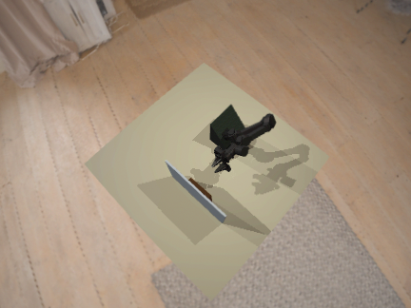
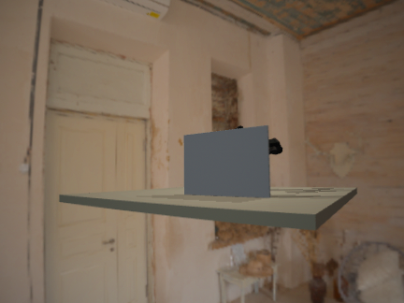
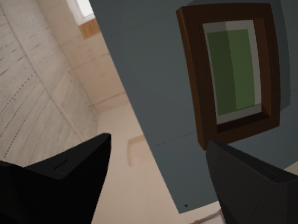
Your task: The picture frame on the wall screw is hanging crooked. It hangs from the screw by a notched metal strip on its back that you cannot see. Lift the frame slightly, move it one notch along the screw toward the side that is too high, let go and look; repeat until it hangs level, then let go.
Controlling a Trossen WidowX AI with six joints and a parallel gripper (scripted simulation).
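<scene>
The picture frame is 140 mm ahead of my gripper tip and 110 mm below it. From my gripper tip the other things lie so: grey-blue wall panel: 150 mm ahead, 10 mm to the right, 120 mm below.
</scene>
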